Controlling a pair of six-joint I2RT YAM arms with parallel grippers.
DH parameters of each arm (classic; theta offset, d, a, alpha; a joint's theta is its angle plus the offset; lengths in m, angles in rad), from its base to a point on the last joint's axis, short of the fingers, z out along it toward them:
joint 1: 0 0.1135 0.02 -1.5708
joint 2: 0 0 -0.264 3.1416
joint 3: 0.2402 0 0.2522 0
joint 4: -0.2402 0 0.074 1.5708
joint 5: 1.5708 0 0 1.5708
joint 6: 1.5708 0.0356 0 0
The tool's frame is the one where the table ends.
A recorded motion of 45 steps. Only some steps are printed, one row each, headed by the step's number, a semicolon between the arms.
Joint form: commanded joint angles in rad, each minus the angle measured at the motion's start. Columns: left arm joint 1, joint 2, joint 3, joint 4, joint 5, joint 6; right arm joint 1, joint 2, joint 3, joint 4, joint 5, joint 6.
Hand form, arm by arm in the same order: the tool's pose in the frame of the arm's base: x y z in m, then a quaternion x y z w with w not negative. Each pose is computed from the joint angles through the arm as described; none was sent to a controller.
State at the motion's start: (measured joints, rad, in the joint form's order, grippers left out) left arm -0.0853 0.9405 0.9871 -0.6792 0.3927 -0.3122; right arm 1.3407 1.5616 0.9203 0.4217 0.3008 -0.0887
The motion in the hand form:
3: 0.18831 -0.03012 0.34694 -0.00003 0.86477 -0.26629 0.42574; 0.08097 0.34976 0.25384 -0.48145 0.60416 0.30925 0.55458
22: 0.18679 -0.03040 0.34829 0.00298 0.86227 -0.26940 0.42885; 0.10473 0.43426 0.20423 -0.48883 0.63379 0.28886 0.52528
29: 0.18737 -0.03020 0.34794 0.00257 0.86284 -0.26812 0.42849; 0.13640 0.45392 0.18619 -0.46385 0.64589 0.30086 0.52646
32: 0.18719 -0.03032 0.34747 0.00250 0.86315 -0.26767 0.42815; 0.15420 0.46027 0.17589 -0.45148 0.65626 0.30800 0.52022
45: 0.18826 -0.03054 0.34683 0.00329 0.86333 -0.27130 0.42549; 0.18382 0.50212 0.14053 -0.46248 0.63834 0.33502 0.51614
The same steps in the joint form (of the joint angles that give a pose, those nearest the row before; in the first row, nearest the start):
3: 0.0008 -0.0149 0.0216 0.0257 0.0153 0.0025; 0.0199 0.0148 -0.0014 0.0379 -0.1251 -0.0404
22: -0.0003 -0.0216 0.0212 0.0288 0.0214 0.0024; 0.0078 0.4034 0.3002 0.0327 -0.1198 -0.0118
29: 0.0008 -0.0194 0.0213 0.0288 0.0198 0.0039; -0.0512 0.5283 0.4002 0.0771 -0.1586 0.0244
32: -0.0002 -0.0203 0.0195 0.0288 0.0183 0.0039; -0.0848 0.5847 0.4467 0.0834 -0.1865 0.0527
45: 0.0006 -0.0156 0.0193 0.0303 0.0271 0.0025; -0.1197 0.8196 0.6869 0.1071 -0.2830 0.0419

